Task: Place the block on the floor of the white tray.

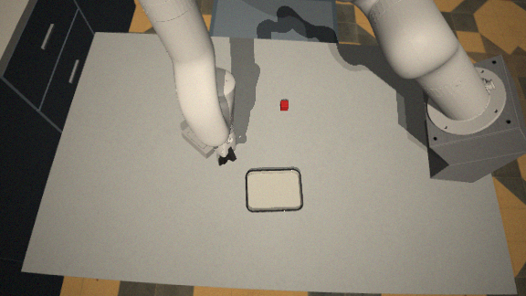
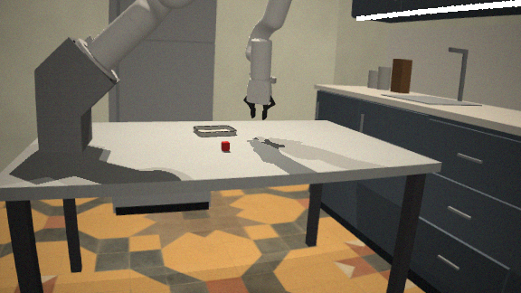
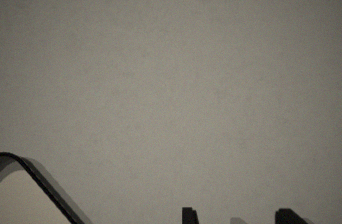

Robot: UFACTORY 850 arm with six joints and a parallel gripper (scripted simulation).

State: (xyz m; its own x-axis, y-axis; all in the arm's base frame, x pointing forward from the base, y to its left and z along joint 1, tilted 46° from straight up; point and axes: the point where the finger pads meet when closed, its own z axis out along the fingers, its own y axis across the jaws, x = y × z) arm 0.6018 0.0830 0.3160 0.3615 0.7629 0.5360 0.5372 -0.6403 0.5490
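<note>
Right now my hand is 210 mm past the red block, 210 mm to the left of it and 80 mm above it. Round my hand: white tray (170 mm behind, 90 mm to the left, 80 mm below).
</note>
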